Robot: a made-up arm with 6 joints.
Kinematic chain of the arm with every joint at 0, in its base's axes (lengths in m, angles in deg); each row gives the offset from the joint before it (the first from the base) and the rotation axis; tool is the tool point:
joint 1: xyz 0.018 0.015 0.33 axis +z
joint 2: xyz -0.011 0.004 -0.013 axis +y
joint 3: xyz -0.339 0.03 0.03 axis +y
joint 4: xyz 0.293 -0.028 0.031 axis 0.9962 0 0.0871
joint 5: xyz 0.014 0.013 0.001 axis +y
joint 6: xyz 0.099 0.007 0.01 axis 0.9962 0 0.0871
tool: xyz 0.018 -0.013 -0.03
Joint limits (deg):
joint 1: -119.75..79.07
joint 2: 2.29..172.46
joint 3: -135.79..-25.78
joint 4: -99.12..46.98
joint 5: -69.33..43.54
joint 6: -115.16..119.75
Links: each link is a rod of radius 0.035 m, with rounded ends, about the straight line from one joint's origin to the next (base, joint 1, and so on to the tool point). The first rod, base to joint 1, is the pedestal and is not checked.
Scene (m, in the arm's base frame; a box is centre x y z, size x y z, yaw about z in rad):
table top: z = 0
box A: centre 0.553 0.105 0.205 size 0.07 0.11 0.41 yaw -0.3
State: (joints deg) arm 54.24 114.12 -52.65 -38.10 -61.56 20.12
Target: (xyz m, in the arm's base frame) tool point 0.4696 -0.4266 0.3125
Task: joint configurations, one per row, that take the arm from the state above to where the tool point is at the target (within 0.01 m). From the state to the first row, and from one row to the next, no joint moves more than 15 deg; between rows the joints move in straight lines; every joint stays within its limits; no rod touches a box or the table.
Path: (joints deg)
1: 41.35 113.72 -61.36 -36.49 -61.50 19.41
2: 28.45 113.32 -70.07 -34.88 -61.45 18.71
3: 15.56 112.92 -78.79 -33.27 -61.39 18.00
4: 2.67 112.51 -87.50 -31.66 -61.34 17.30
5: -10.17 119.50 -90.15 -29.69 -58.75 16.59
6: -23.01 126.49 -92.79 -27.72 -56.17 15.88
7: -35.85 133.47 -95.44 -25.75 -53.58 15.17
8: -48.68 140.46 -98.09 -23.78 -51.00 14.47

